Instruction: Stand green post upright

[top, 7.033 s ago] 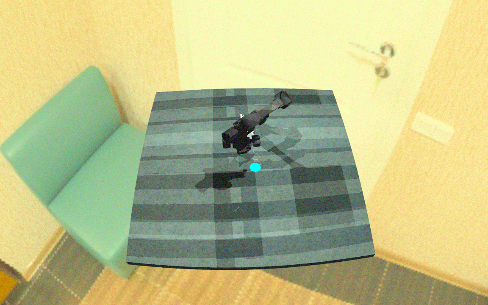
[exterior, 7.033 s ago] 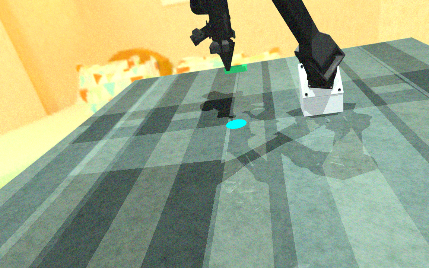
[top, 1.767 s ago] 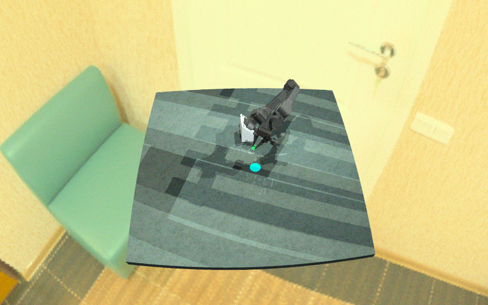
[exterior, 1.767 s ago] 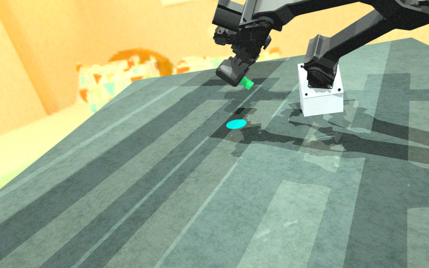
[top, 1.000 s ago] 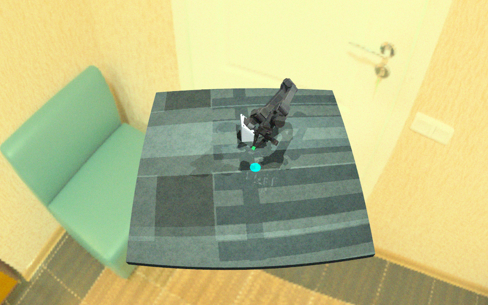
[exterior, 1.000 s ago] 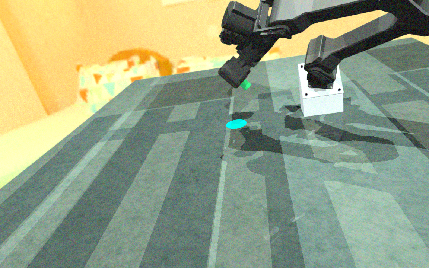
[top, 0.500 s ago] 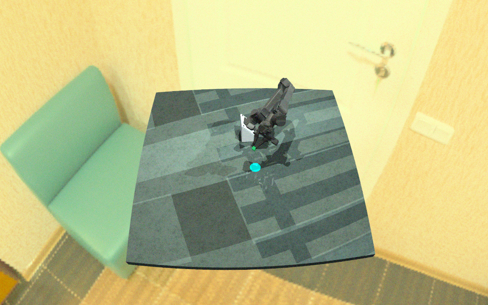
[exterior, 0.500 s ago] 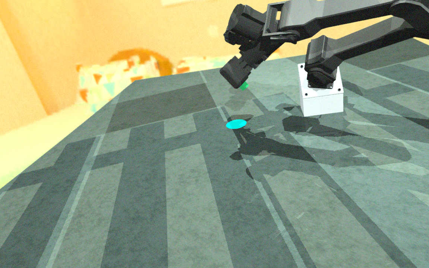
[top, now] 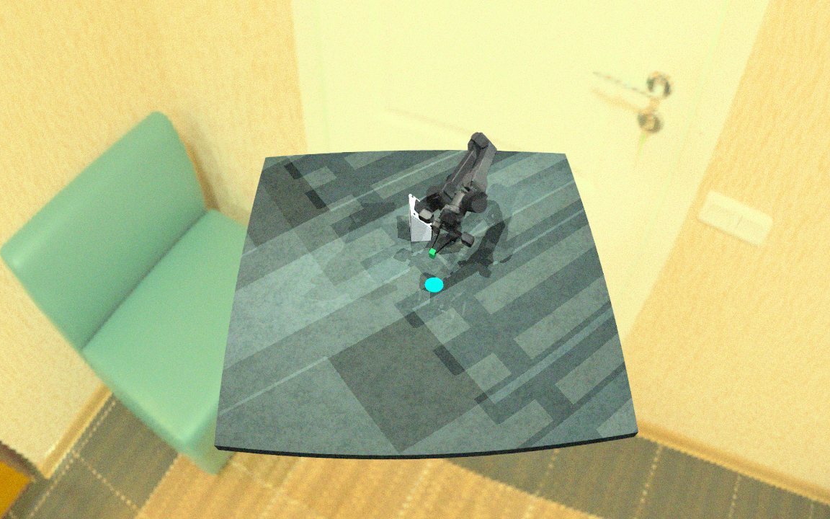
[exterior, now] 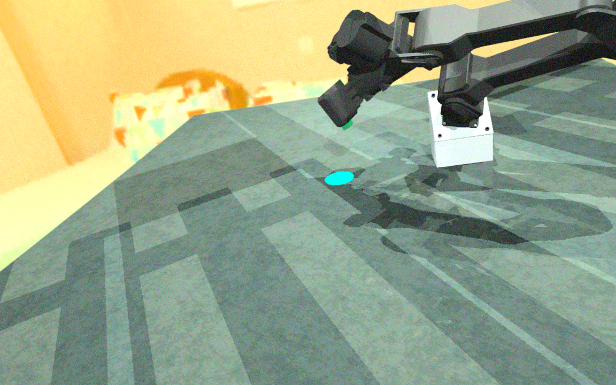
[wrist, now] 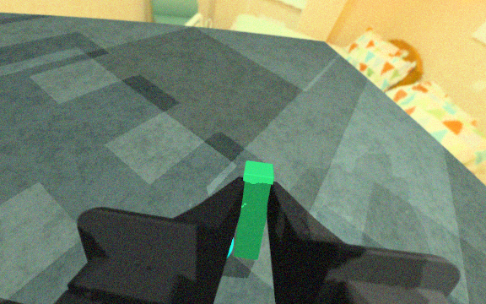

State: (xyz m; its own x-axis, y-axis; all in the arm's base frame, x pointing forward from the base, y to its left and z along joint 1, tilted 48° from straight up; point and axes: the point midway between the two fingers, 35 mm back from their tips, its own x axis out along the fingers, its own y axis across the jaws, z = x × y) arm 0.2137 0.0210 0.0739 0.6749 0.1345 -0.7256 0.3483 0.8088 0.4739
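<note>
My gripper tip is 15 cm above the cyan circle, 1 cm to the right of it and 1 cm short of it. From my gripper tip the other things lie so: green post 2 cm below, 1 cm behind.
</note>
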